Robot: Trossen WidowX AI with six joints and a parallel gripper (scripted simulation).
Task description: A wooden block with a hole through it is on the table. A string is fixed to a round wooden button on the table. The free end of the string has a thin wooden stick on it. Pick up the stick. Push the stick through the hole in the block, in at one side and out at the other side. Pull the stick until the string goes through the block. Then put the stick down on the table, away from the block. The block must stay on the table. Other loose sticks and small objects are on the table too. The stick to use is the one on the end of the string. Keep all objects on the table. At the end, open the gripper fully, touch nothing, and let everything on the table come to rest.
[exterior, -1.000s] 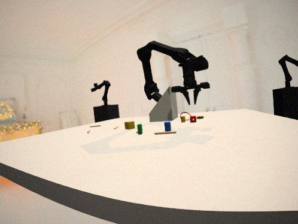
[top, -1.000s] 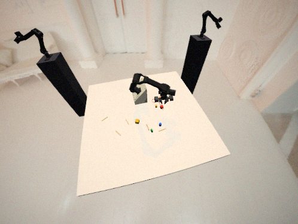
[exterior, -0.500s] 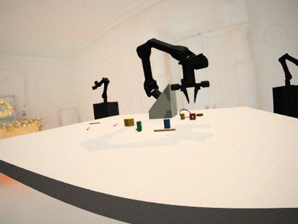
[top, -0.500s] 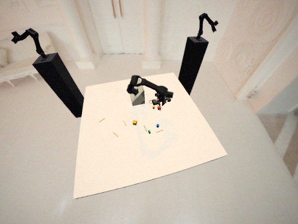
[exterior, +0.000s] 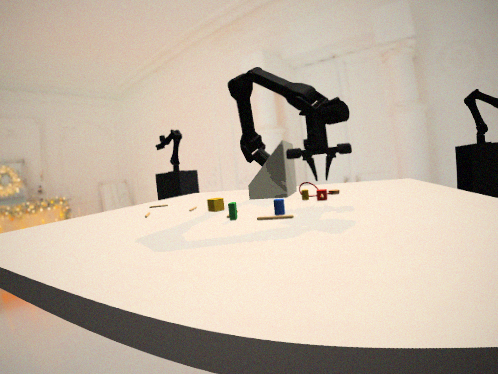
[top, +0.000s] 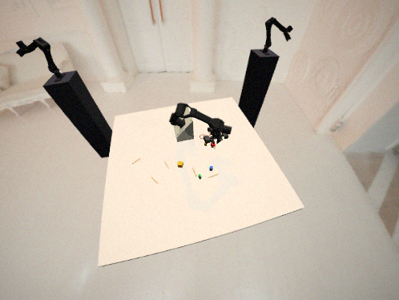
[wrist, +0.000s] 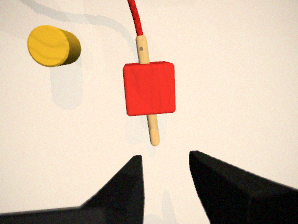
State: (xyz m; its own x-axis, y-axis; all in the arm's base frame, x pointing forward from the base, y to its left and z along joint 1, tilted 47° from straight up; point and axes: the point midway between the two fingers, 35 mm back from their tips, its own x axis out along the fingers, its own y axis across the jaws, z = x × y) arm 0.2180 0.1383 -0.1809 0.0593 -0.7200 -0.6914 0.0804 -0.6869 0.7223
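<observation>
Now: gripper tip 40 mm above the red block, 30 mm past it and 10 mm to the left of it. From my gripper tip the other things lie so: blue cylinder 190 mm ahead, 80 mm to the right, 40 mm below; yellow round button 60 mm to the right, 60 mm behind, 40 mm below; round wooden button 180 mm behind, 50 mm below, 20 mm to the left.
</observation>
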